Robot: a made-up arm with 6 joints. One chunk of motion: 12 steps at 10 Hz.
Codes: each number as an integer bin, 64 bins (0 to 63) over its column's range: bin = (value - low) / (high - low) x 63, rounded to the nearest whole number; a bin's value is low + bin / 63 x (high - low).
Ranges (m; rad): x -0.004..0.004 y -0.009..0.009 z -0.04..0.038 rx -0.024..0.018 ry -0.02..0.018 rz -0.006..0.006
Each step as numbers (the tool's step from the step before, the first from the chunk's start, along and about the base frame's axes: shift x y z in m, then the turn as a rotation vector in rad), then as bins.
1 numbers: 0.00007 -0.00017 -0.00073 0.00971 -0.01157 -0.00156
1 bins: 32 31 32 51 14 23
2 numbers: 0.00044 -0.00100 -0.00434 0.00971 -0.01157 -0.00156
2 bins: 35 28 29 51 14 23
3 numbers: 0.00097 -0.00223 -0.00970 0.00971 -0.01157 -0.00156
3 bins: 39 24 24 51 14 23
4 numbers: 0.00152 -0.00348 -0.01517 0.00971 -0.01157 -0.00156
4 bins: 43 19 20 51 14 23
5 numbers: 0.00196 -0.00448 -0.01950 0.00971 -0.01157 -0.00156
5 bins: 47 16 17 51 14 23
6 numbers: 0.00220 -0.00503 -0.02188 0.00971 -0.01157 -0.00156
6 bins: 49 14 15 51 14 23
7 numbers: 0.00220 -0.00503 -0.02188 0.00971 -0.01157 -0.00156
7 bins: 49 14 15 51 14 23
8 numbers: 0.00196 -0.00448 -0.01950 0.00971 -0.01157 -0.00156
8 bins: 47 16 17 51 14 23
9 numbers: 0.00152 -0.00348 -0.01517 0.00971 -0.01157 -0.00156
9 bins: 43 19 20 51 14 23
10 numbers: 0.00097 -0.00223 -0.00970 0.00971 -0.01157 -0.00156
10 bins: 39 24 24 51 14 23
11 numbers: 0.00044 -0.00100 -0.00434 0.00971 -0.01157 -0.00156
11 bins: 35 28 29 51 14 23
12 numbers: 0.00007 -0.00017 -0.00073 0.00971 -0.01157 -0.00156
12 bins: 32 31 32 51 14 23
